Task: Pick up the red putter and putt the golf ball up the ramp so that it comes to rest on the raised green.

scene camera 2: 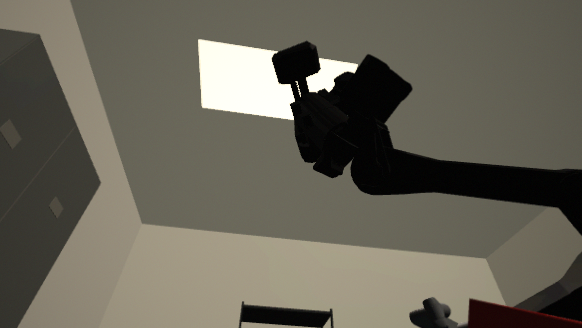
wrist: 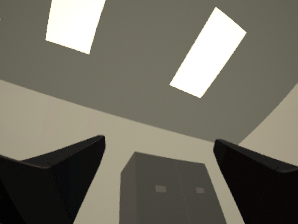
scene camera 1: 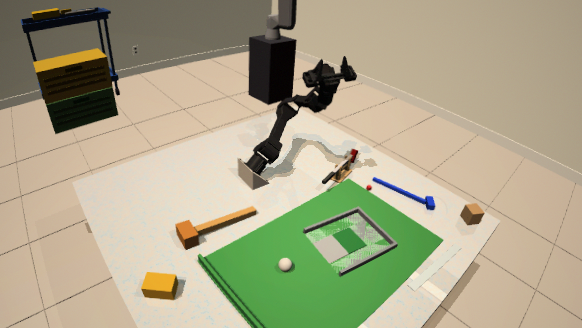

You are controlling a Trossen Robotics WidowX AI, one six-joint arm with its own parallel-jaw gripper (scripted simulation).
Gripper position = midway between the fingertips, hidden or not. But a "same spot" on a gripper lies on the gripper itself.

my gripper: scene camera 2 290, 90; wrist; scene camera 1
wooden mallet: scene camera 1 188, 235; not seen in scene camera 2 (out of frame); not seen in the wrist view (out of frame)
same spot on my gripper: point(wrist: 58, 180) = point(scene camera 1: 342, 66)
